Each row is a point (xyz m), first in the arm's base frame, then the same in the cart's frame.
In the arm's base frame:
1: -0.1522 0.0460 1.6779
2: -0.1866 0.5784 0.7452
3: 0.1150 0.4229 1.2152
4: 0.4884 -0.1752 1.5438
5: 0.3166 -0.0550 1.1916
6: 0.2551 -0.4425 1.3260
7: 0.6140 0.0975 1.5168
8: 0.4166 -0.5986 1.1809
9: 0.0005 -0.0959 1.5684
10: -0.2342 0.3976 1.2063
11: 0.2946 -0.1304 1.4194
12: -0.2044 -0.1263 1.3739
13: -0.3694 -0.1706 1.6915
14: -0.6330 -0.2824 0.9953
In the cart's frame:
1: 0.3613 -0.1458 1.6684
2: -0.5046 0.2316 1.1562
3: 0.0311 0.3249 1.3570
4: 0.7813 0.1707 1.2204
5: 0.4090 0.1426 1.0512
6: 0.6742 -0.1739 1.0129
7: 0.6813 0.4505 1.2714
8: 0.7734 -0.1590 0.7651
9: 0.4679 -0.1288 1.4591
10: -0.1613 0.0550 1.4701
11: 0.5715 0.0660 1.2118
12: 0.2544 -0.2907 1.3644
13: 0.3683 -0.4528 1.6657
14: -0.1226 -0.6940 1.1485

